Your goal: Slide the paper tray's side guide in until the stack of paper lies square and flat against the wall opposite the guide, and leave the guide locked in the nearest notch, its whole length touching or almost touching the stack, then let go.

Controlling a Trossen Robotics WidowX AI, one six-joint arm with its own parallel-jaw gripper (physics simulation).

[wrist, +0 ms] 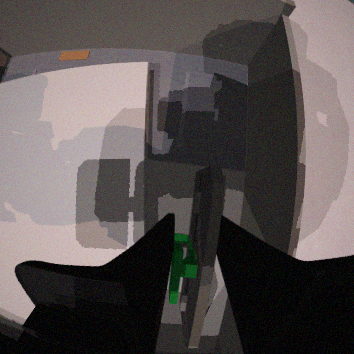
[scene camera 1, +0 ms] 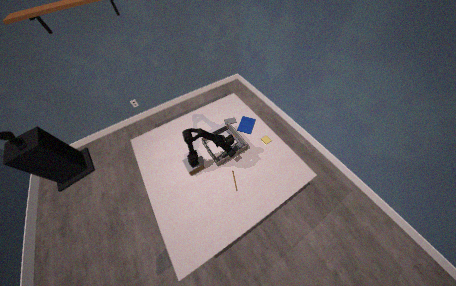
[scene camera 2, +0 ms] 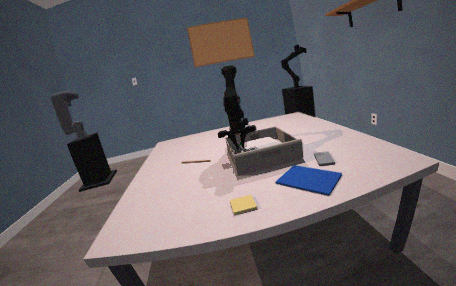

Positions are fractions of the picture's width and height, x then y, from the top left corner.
Labels:
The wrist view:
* my gripper: 0.54,0.62
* white paper stack: 0.23,0.38
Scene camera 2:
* blue book: 0.70,0.63, on the table

